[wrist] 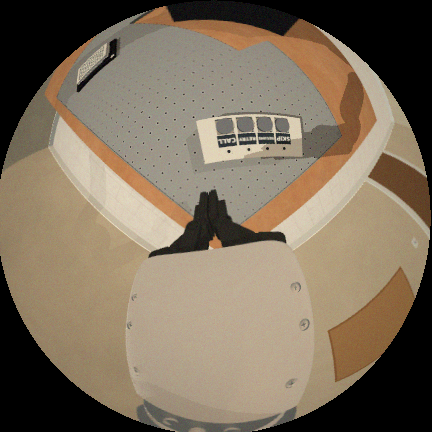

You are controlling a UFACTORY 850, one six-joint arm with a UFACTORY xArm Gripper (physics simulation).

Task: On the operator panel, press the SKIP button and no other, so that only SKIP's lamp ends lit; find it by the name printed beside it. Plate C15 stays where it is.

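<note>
The operator panel (pixel 212 154) is a cream box with several round grey buttons in a row, their names printed upside down in this view. The SKIP button (pixel 282 125) is at the right end, above its printed name SKIP (pixel 283 139). RESUME, less legible, RETRY and the CALL button (pixel 225 125) follow to the left. Small dark lamps sit below the names; SKIP's lamp (pixel 284 148) looks unlit. My gripper (pixel 211 201) is shut and empty, below the panel in the view and apart from it. Plate C15 cannot be made out by name.
The panel stands on a grey perforated board (pixel 150 100) with an orange-brown border (pixel 135 177). A black-framed item with a pale grid (pixel 94 64) lies at the upper left. A black shape (pixel 232 19) is at the top edge. A dark shadow falls right of the panel.
</note>
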